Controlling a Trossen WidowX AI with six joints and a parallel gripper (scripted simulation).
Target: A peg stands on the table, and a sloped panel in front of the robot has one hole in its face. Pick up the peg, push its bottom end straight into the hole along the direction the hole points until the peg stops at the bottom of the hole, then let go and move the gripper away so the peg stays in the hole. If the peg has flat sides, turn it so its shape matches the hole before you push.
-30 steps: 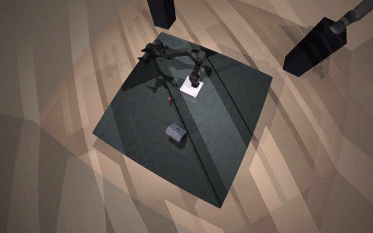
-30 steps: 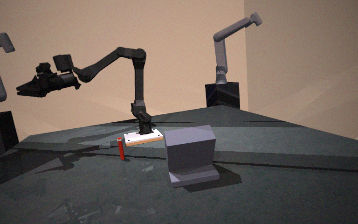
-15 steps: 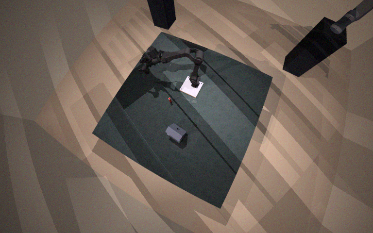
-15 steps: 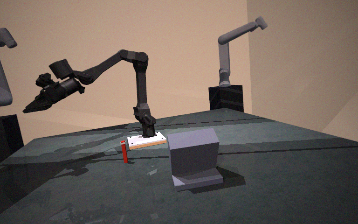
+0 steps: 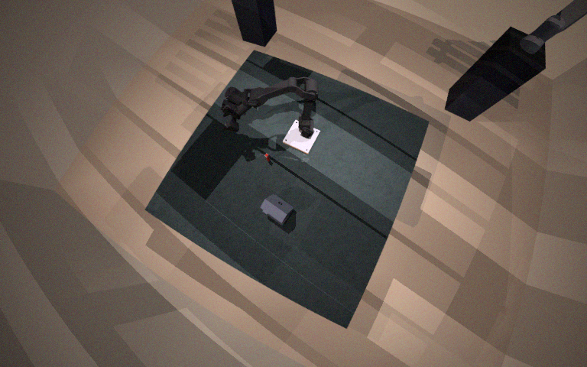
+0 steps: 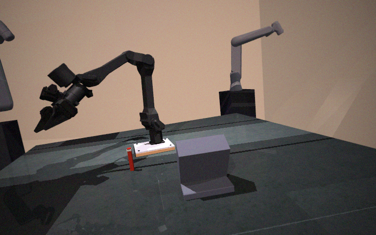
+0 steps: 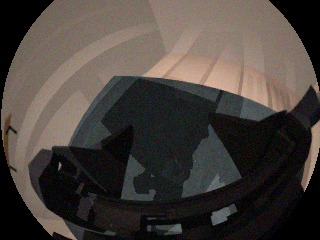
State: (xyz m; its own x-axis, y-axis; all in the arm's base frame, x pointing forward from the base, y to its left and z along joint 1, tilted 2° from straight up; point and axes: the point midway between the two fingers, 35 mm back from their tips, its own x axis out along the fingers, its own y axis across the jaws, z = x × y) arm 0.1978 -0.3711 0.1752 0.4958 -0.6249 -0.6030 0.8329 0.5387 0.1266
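Now: gripper tip 260 mm to the right of the red peg, 120 mm above it and 40 mm short of it. The rest, counted from my gripper tip: grey sloped panel block 440 mm to the left, 260 mm ahead, 100 mm below.
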